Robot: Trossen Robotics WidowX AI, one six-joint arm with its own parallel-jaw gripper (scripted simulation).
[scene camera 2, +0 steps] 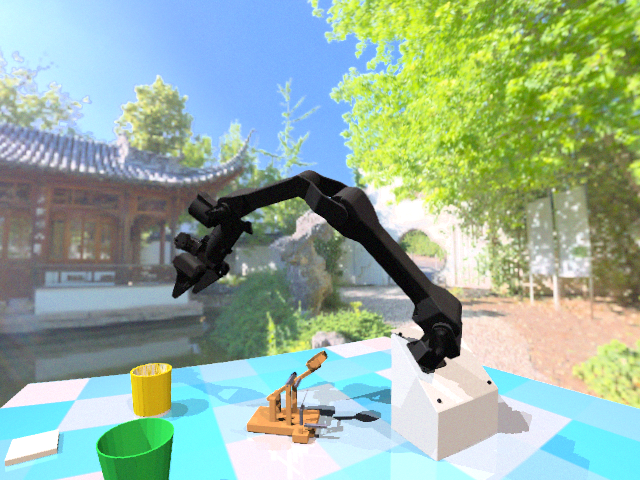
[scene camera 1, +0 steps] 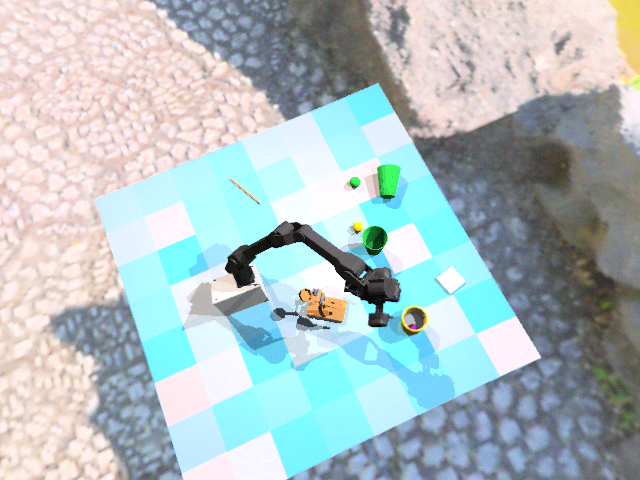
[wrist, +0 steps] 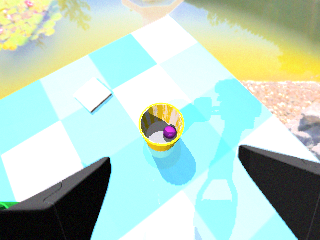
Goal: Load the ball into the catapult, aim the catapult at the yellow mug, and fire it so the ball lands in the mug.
Scene:
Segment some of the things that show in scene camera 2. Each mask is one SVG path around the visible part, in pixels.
My gripper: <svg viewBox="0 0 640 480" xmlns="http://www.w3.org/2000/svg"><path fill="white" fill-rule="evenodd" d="M233 246L225 244L225 242L213 235L212 232L202 240L193 238L185 232L177 234L173 239L174 245L176 245L175 248L188 253L175 254L172 259L177 276L171 296L177 299L193 286L192 292L196 294L222 278L223 275L227 275L230 269L224 259L227 254L232 253L231 248Z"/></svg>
A yellow mug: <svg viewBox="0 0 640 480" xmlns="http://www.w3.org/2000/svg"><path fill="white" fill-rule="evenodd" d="M163 363L147 364L131 370L133 410L137 419L161 418L170 412L172 406L172 367Z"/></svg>

